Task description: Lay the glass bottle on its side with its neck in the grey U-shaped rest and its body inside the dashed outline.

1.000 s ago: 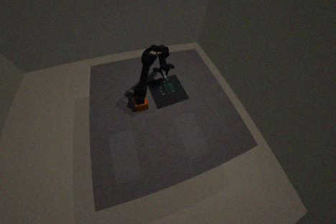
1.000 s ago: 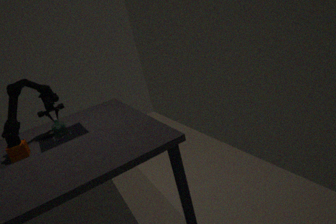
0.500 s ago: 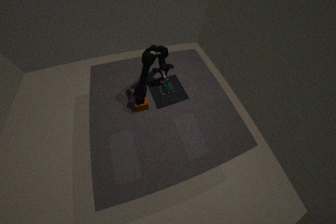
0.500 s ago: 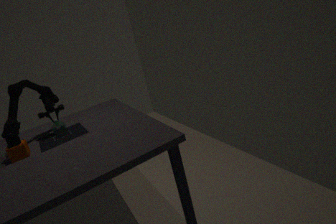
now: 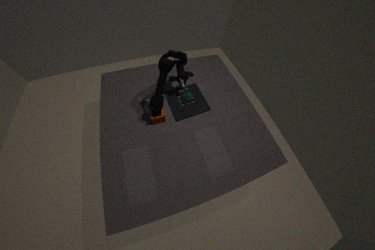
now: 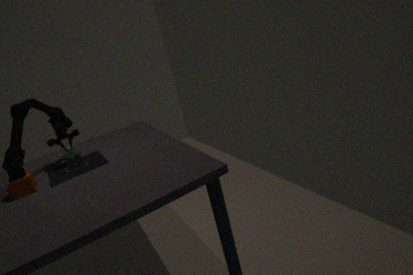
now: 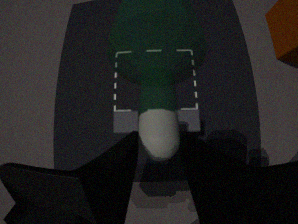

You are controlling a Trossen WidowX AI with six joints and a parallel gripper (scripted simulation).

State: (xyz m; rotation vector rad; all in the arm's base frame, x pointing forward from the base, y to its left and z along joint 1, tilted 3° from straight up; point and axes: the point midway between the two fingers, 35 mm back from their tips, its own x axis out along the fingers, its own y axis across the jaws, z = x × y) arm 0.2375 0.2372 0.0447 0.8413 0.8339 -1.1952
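My gripper tip is 5 cm to the left of the glass bottle, 1 cm short of it and 1 cm above it. Also, from my gripper tip: dark mat 9 cm to the right, 9 cm below, 2 cm ahead.
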